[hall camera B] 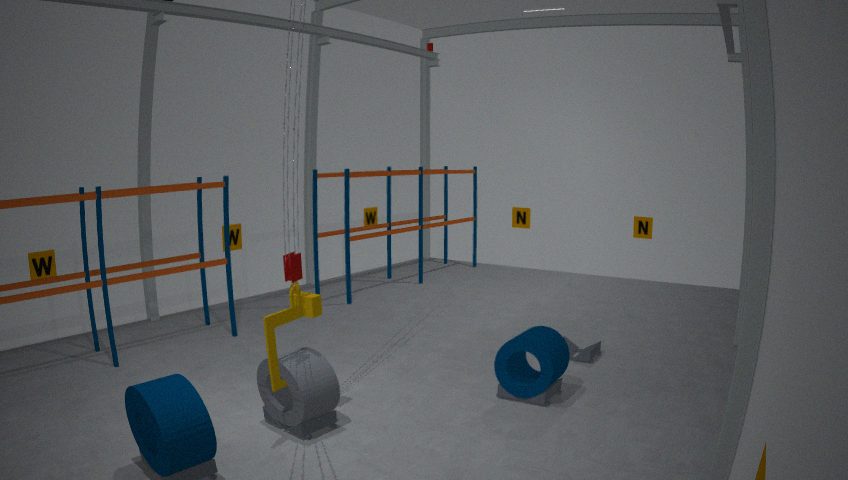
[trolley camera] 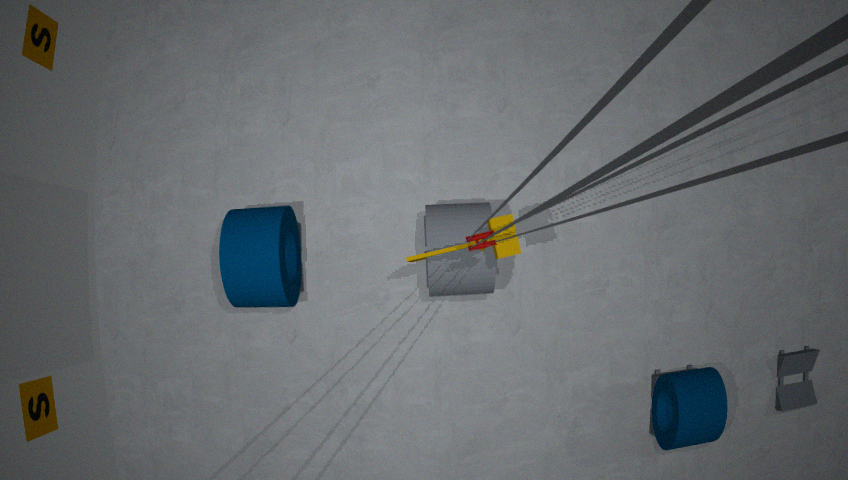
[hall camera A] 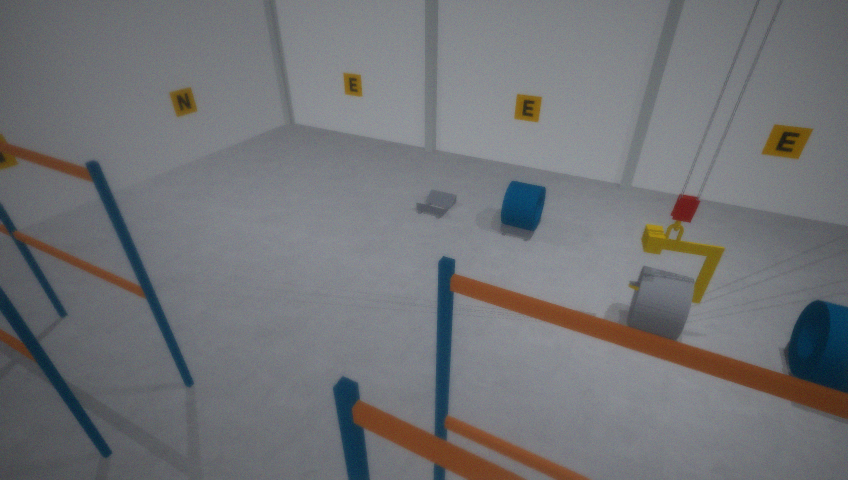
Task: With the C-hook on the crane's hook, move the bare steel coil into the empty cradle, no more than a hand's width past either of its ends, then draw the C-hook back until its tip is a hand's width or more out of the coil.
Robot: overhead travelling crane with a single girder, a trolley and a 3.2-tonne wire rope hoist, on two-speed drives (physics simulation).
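The bare steel coil [hall camera A: 663, 306] [hall camera B: 315, 383] [trolley camera: 458, 276] sits low in or just over a cradle [hall camera B: 303, 429]; I cannot tell if its weight is fully on it. My yellow C-hook [hall camera A: 711, 273] [hall camera B: 271, 350] [trolley camera: 437, 252] hangs from the red hook block [hall camera A: 685, 208] [hall camera B: 292, 267] [trolley camera: 480, 240]. Its lower arm is inside the coil's bore, and its tip shows past the far end in hall camera A. From above, the C-hook is turned a little against the coil. Contact inside the bore is hidden. The empty cradle [hall camera A: 440, 199] [hall camera B: 587, 350] [trolley camera: 796, 395] stands beyond a blue coil.
One blue coil [hall camera A: 523, 205] [hall camera B: 531, 336] [trolley camera: 696, 407] stands in a cradle beside the empty one. Another blue coil [hall camera A: 833, 350] [hall camera B: 184, 422] [trolley camera: 252, 255] stands on the south side. Racks with blue posts [hall camera A: 445, 356] [hall camera B: 347, 237] stand along the west wall.
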